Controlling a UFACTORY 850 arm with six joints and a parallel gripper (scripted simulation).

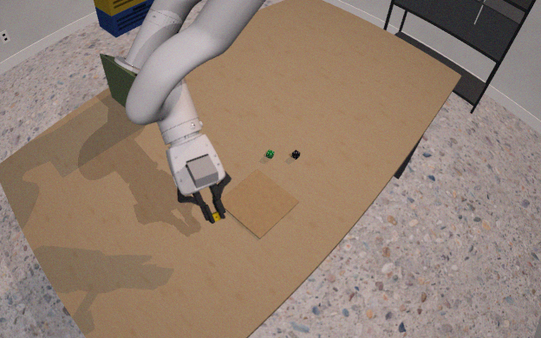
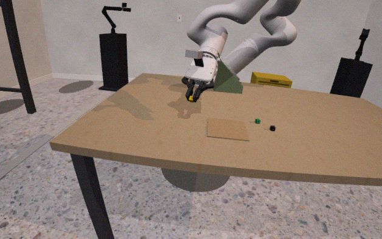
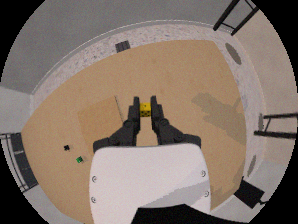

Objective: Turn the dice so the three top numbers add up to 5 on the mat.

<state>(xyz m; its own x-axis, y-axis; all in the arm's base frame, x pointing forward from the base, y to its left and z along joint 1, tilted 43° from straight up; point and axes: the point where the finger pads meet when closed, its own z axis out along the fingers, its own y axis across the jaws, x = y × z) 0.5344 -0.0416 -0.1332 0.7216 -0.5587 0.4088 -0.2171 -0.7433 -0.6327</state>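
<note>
Right now my hand is 13 cm to the right of the tan mat and 11 cm above it. From my hand the other things lie so: green die 25 cm to the left, 10 cm below, 9 cm behind; then black die 30 cm to the left, 10 cm below, 4 cm behind; then yellow die 1 cm below, 1 cm ahead.
</note>
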